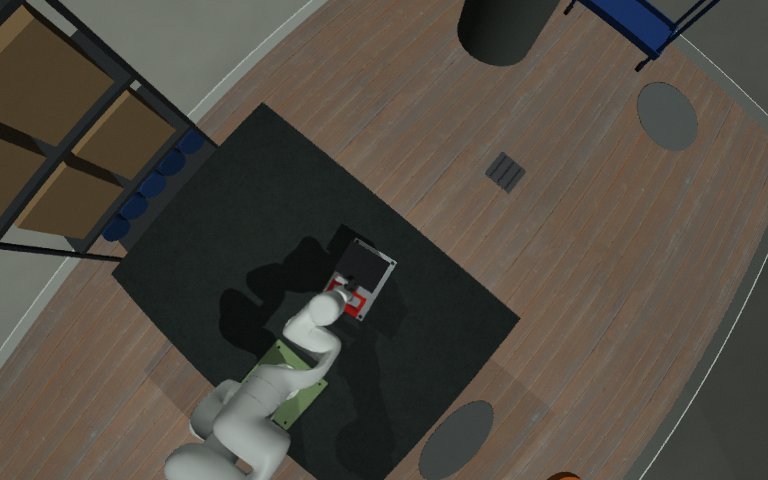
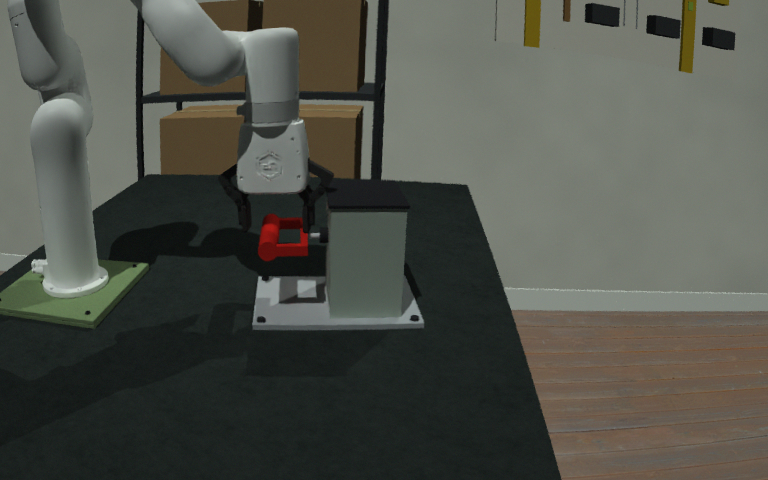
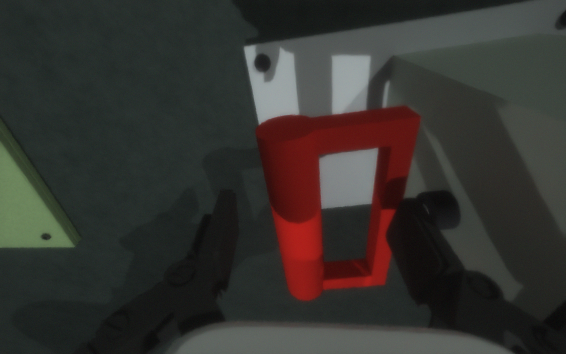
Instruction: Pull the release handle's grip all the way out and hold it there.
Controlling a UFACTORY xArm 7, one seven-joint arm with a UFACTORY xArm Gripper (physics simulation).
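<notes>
The red release handle (image 1: 356,306) (image 2: 284,249) is a rectangular loop with a thick round grip bar (image 2: 269,237) (image 3: 302,240) on its outer side. A short light rod joins it to a dark collar (image 2: 323,234) (image 3: 442,209) on the pale green housing (image 2: 367,263), which has a black top (image 1: 364,266) (image 2: 367,195). My gripper (image 2: 276,228) (image 3: 315,213) points down, open and empty. One fingertip is outside the grip bar, apart from it. The other is by the loop's rear bar, near the collar; whether it touches is unclear. The grip bar lies between the fingers' lines.
The housing stands on a light base plate (image 1: 386,277) (image 2: 266,311) (image 3: 280,90) on a dark mat (image 1: 441,316) (image 2: 396,418). The arm's green mounting plate (image 1: 305,399) (image 2: 121,277) (image 3: 30,210) is on the arm side. Shelves with cardboard boxes (image 1: 127,135) (image 2: 317,45) stand beyond the mat.
</notes>
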